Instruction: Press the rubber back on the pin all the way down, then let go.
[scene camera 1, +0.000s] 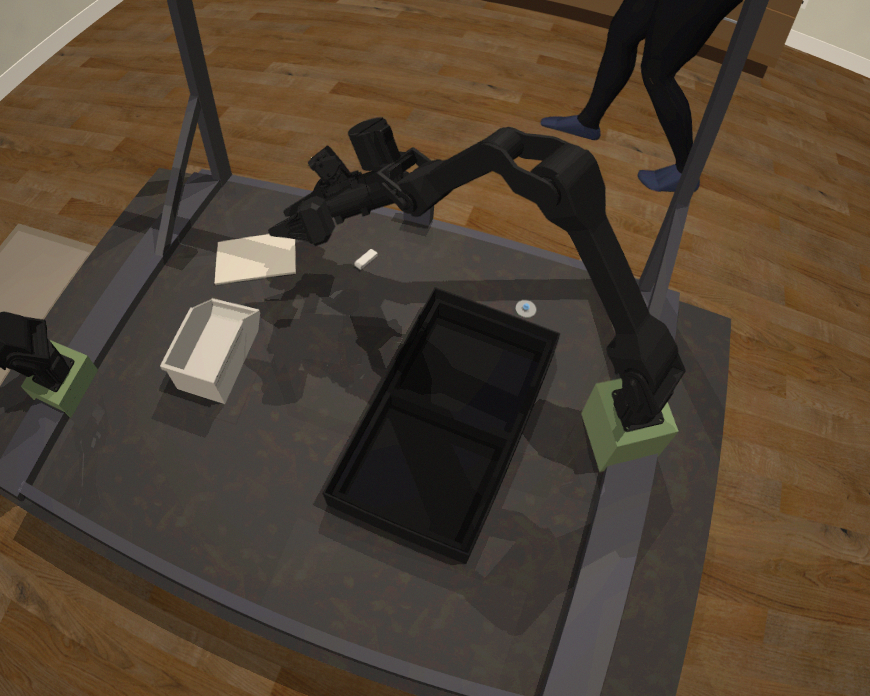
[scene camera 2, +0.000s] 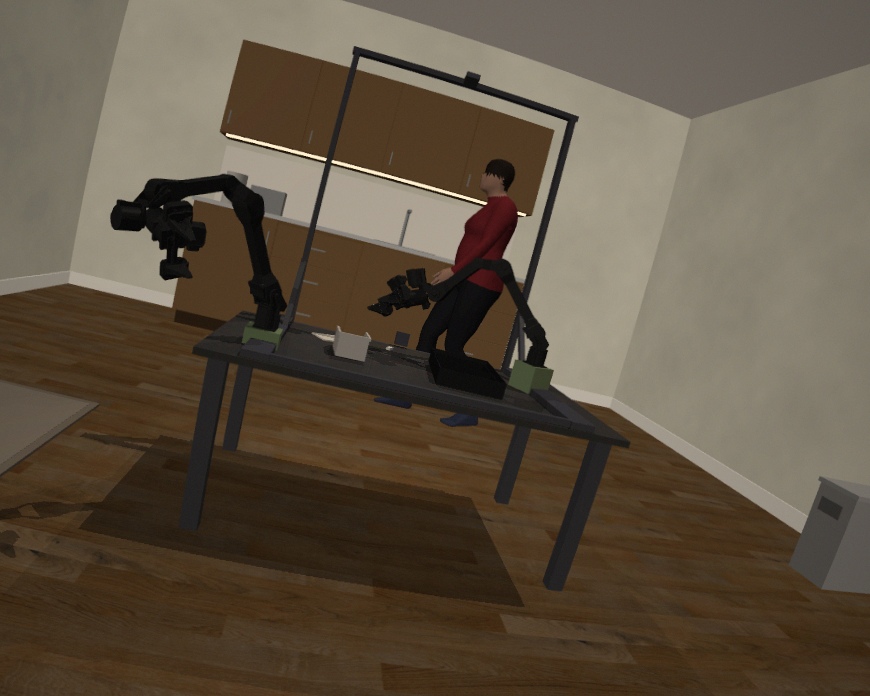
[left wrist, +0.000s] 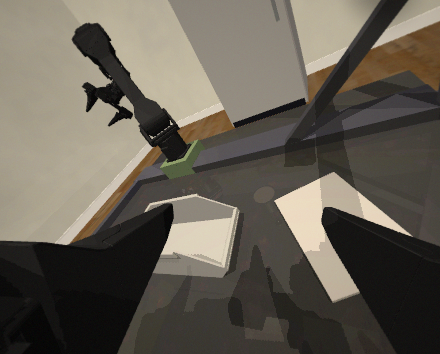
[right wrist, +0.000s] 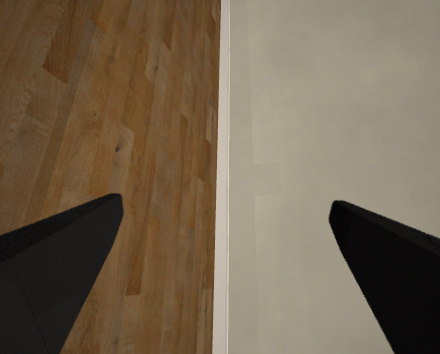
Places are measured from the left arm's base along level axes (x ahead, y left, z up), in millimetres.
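Where they show: left gripper, fingertip midpoint: (scene camera 1: 277, 222) (scene camera 2: 372, 304) (left wrist: 246, 212); right gripper, fingertip midpoint: (scene camera 2: 192, 259) (left wrist: 97, 119) (right wrist: 228, 207); left arm's base, link origin: (scene camera 1: 637, 407) (scene camera 2: 534, 364); right arm's base, link origin: (scene camera 1: 53, 371) (scene camera 2: 264, 327) (left wrist: 179, 153).
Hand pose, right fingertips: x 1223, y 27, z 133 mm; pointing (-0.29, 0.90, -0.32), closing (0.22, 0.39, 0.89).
Things, the pixels of their top centre, and the offset from my right fingertips. "pt": a spot on its surface instead.
- pin with its rubber back, top centre: (scene camera 1: 526, 304) dx -1140, dy -281, dz -214 mm
- black two-compartment tray, top centre: (scene camera 1: 450, 409) (scene camera 2: 466, 364) dx -971, dy -99, dz -176 mm
- white open box, surface spot: (left wrist: 195, 267) pt dx -688, dy -293, dz -196 mm
- cream sheet, top centre: (left wrist: 333, 221) (scene camera 1: 254, 256) (scene camera 2: 336, 338) dx -698, dy -479, dz -222 mm
- small white block, top centre: (scene camera 1: 366, 257) dx -896, dy -430, dz -218 mm
A small round white disc with a blue piece at its centre, which looks like the pin with its rubber back (scene camera 1: 526, 308), lies on the table beyond the black tray in scene camera 1. How far down the blue piece sits is too small to tell. My left gripper (scene camera 1: 279, 223) (scene camera 2: 373, 309) (left wrist: 246, 212) is open and empty, raised above the far side of the table near the cream sheet, well to the left of the disc. My right gripper (scene camera 2: 187, 262) (right wrist: 228, 207) is open and empty, held up beyond the table's left end. The disc does not show in either wrist view.
A black two-compartment tray (scene camera 1: 399, 527) (scene camera 2: 468, 381) stands near the left arm's green base (scene camera 1: 629, 442). A white open box (scene camera 1: 235, 362) (scene camera 2: 351, 346) (left wrist: 195, 267), a cream sheet (scene camera 1: 255, 268) (left wrist: 312, 225) and a small white block (scene camera 1: 365, 259) are on the table. Frame posts rise at the table's sides.
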